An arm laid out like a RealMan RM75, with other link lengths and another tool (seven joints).
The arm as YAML. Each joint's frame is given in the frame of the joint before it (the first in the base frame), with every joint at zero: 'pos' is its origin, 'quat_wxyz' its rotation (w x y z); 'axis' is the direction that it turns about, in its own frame. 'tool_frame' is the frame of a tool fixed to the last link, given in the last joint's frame.
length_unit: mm
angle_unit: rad
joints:
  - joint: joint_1
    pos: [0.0, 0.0, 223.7]
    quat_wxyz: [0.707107, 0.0, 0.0, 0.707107]
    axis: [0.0, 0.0, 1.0]
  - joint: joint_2
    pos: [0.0, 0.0, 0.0]
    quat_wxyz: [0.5, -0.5, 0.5, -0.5]
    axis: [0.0, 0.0, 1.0]
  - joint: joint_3
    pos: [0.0, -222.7, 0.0]
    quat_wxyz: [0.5, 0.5, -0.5, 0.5]
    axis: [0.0, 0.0, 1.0]
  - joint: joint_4
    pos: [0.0, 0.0, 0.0]
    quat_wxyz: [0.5, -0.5, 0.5, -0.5]
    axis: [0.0, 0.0, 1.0]
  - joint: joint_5
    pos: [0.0, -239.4, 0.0]
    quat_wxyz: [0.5, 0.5, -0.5, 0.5]
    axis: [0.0, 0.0, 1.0]
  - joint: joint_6
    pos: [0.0, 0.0, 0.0]
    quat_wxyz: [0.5, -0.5, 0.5, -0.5]
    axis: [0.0, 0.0, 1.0]
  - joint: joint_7
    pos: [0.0, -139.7, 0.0]
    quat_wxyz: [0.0, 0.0, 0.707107, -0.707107]
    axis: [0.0, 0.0, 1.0]
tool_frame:
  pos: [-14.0, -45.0, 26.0]
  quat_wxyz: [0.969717, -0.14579, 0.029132, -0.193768]
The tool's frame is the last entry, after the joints.
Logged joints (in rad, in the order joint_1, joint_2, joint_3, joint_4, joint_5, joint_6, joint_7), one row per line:
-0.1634 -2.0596 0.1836 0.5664 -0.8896 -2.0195 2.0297
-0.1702 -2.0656 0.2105 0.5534 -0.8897 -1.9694 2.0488
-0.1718 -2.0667 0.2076 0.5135 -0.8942 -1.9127 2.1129
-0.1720 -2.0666 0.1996 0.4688 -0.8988 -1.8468 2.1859
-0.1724 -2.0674 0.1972 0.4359 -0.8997 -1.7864 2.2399
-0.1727 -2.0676 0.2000 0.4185 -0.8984 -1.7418 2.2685
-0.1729 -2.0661 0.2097 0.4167 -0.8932 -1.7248 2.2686
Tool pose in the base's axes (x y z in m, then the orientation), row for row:
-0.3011 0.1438 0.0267 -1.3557 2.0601 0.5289
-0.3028 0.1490 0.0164 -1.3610 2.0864 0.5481
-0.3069 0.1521 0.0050 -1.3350 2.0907 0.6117
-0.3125 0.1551 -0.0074 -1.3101 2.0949 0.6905
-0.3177 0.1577 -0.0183 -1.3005 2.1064 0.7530
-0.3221 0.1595 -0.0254 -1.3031 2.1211 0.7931
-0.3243 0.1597 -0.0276 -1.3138 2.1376 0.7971
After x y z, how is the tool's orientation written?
As a rotation vector, in radians.
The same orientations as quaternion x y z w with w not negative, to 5 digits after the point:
-0.51193 0.77792 0.19972 0.30475
-0.51047 0.78254 0.20557 0.29119
-0.50021 0.78336 0.22920 0.28917
-0.48962 0.78293 0.25806 0.28408
-0.48344 0.78302 0.27992 0.27351
-0.48142 0.78362 0.29300 0.26138
-0.48297 0.78581 0.29303 0.25174

